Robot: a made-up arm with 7 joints.
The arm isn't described. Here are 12 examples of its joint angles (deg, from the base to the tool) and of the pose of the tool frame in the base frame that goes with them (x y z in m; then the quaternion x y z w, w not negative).
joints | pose
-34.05 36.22 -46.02 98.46 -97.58 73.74 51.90 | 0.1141 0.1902 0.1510 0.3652 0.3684 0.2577 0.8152
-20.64 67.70 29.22 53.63 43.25 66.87 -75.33 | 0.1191 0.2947 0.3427 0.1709 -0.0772 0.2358 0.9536
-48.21 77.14 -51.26 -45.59 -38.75 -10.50 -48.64 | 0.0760 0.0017 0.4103 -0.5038 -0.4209 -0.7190 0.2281
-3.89 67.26 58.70 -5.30 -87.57 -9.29 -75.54 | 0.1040 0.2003 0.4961 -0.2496 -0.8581 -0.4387 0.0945
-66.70 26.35 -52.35 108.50 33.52 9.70 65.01 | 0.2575 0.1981 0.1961 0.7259 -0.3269 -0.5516 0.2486
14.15 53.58 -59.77 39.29 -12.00 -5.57 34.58 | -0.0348 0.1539 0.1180 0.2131 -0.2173 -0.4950 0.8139
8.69 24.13 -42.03 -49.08 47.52 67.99 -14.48 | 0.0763 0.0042 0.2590 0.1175 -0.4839 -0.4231 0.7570
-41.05 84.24 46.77 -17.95 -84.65 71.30 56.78 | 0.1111 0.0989 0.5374 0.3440 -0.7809 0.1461 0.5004
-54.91 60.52 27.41 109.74 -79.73 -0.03 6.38 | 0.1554 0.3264 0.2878 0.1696 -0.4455 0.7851 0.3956
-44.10 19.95 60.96 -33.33 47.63 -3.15 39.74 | 0.1489 0.1486 0.4617 -0.7702 0.5774 -0.2350 0.1348
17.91 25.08 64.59 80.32 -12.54 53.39 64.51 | -0.1267 0.1711 0.1098 0.4736 0.5710 0.3086 0.5954
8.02 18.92 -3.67 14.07 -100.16 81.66 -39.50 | 0.0950 0.0899 0.1957 -0.7651 0.0037 0.4082 0.4980
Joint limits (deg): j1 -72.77..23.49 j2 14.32..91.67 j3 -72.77..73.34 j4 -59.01..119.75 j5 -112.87..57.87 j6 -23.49..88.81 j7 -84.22..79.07
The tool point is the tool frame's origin. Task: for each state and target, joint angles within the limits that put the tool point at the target. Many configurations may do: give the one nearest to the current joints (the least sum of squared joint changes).
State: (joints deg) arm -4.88 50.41 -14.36 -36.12 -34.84 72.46 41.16
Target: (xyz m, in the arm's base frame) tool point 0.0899 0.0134 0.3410
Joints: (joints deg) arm -12.37 49.82 -16.76 -59.01 -42.68 66.95 37.67
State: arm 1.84 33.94 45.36 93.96 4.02 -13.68 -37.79
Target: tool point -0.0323 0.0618 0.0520
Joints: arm -4.73 14.32 51.14 114.23 12.22 -11.24 -23.27
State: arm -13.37 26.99 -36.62 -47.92 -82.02 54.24 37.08
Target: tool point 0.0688 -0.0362 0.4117
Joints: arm -38.63 14.60 -39.06 -51.54 -82.17 40.02 40.79
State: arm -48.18 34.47 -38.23 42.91 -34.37 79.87 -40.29
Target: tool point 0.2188 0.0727 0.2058
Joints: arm -48.09 28.16 -35.37 56.69 -31.52 67.89 -37.23
